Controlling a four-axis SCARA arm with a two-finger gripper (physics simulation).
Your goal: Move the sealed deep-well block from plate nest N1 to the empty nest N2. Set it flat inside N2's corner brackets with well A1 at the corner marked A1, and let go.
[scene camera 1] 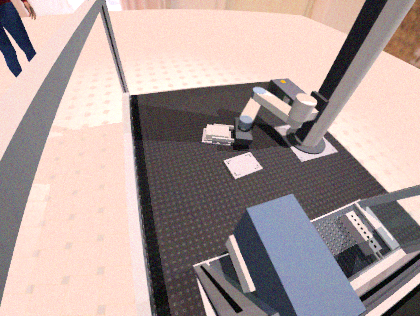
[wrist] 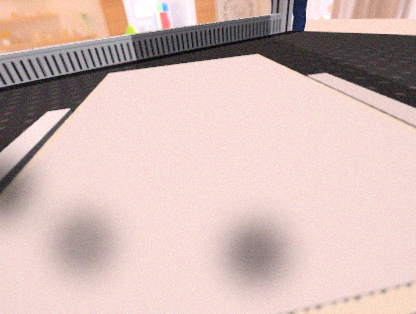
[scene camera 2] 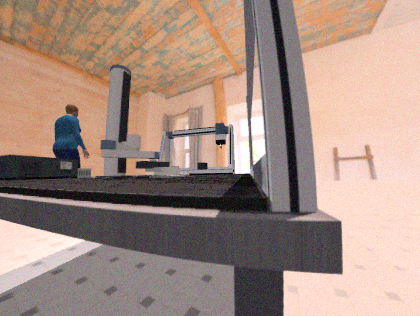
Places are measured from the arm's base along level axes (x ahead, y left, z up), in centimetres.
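Pixels of known places: gripper, fingertip midpoint: (scene camera 1: 213, 131) (wrist: 196, 113) (scene camera 2: 169, 169); arm's base, link origin: (scene camera 1: 304, 140).
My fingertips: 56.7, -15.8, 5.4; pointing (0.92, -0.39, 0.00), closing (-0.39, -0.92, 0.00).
Note:
For each thing: its middle in the pictures, then the offset to it from my fingertips, as dx, dy, dz. "spot": a spot on its surface instead.
- sealed deep-well block, body centre: (wrist: 205, 155) (scene camera 1: 217, 133) (scene camera 2: 166, 171) -2.3, +1.0, -0.7
- Nest N2, body centre: (scene camera 1: 242, 164) -8.1, +24.0, -3.2
- dark box, surface spot: (scene camera 1: 290, 91) spot: -65.4, -20.2, +7.4
- blue-topped machine, surface spot: (scene camera 1: 295, 250) spot: +17.5, +69.4, +44.7
- framed tray unit, surface spot: (scene camera 1: 358, 240) spot: -34.0, +74.6, +2.4
The sealed deep-well block (scene camera 1: 218, 132) (scene camera 2: 165, 170) (wrist: 200, 150) is white and lies level at nest N1 (scene camera 1: 204, 140). It covers most of that plate. My gripper (scene camera 1: 219, 134) (wrist: 196, 113) is shut on the block, with one finger along each of two opposite sides. Its dark body is at the block's right in scene camera 1. Whether a small gap lies under the block cannot be told. Nest N2 (scene camera 1: 243, 165) is a pale plate with dark corner brackets, empty, nearer that camera and a little right of N1. The A1 marks cannot be read.
The arm's column (scene camera 1: 345, 75) (scene camera 2: 118, 120) stands right of the nests in scene camera 1. A dark box (scene camera 1: 290, 91) is behind the arm. A blue-topped machine (scene camera 1: 295, 250) and a framed tray unit (scene camera 1: 358, 240) stand in the foreground. A frame post (scene camera 1: 114, 50) rises at the far left corner.

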